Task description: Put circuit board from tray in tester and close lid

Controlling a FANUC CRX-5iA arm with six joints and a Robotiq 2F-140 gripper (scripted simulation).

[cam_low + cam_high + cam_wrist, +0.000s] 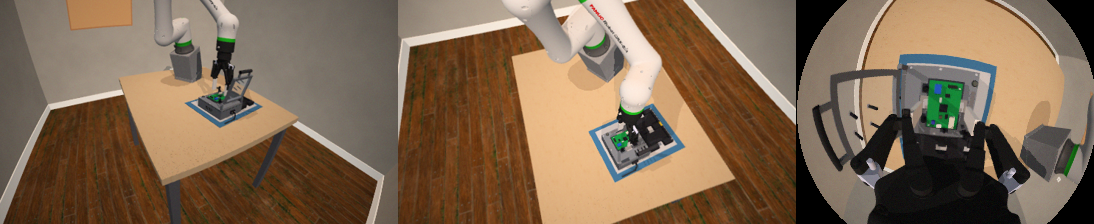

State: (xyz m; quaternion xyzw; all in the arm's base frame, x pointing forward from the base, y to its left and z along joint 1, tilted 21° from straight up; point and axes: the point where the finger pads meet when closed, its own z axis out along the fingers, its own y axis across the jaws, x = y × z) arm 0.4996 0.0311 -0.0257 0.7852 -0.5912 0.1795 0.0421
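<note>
Now: hand 20 mm short of the tester, 40 mm to the right of it and 10 mm above it. The rest, counted from my hand: circuit board 50 mm below; tester lid 120 mm ahead, 30 mm to the left, 60 mm above.
</note>
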